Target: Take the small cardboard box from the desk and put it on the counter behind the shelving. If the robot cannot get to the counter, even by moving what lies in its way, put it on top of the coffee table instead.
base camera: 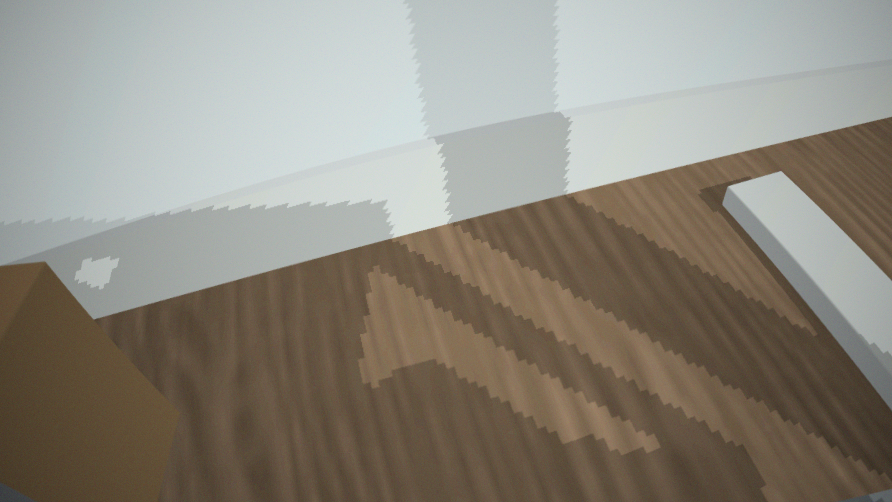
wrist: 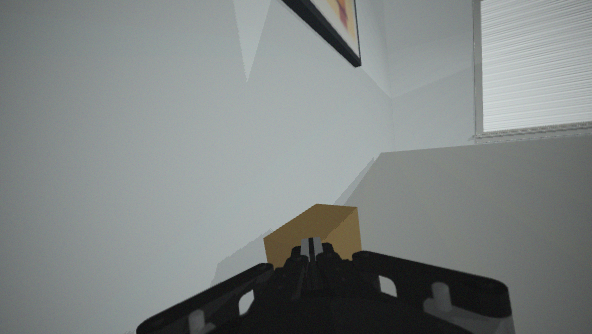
Note:
In view: my gripper (wrist: 312,251), a desk (base camera: 838,281) and a window with blinds (wrist: 525,66).
The desk shows as well in the wrist view (wrist: 508,211).

